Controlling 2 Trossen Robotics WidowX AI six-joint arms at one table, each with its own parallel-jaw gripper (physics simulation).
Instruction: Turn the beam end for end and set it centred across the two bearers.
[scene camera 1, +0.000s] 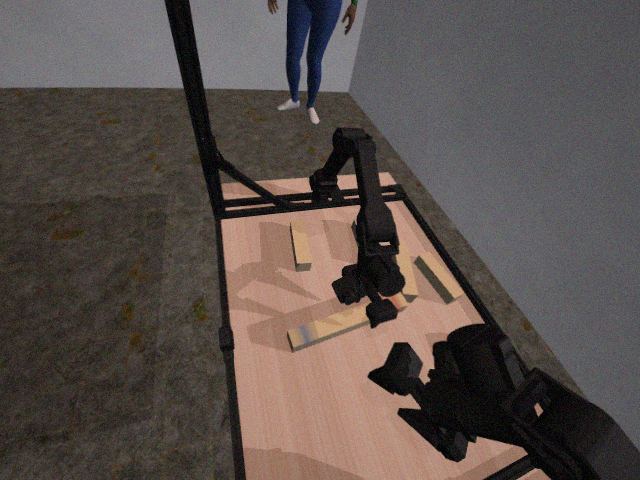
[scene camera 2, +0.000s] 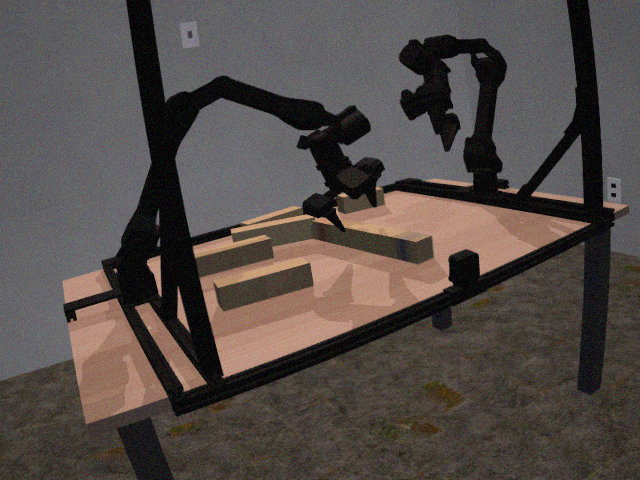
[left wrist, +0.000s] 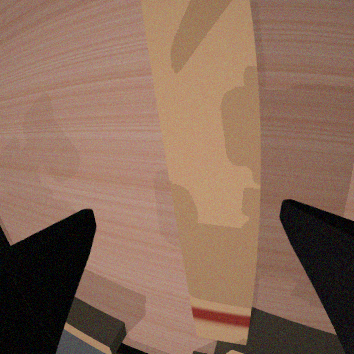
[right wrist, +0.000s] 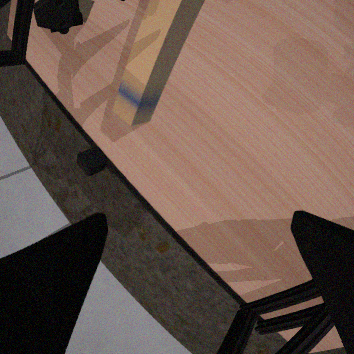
Note:
My left gripper is open, holding nothing. Also in view: a beam. My right gripper is open and holds nothing.
My left gripper is seen too in scene camera 1 and in the left wrist view. My right gripper is seen too in scene camera 2 and in the right wrist view.

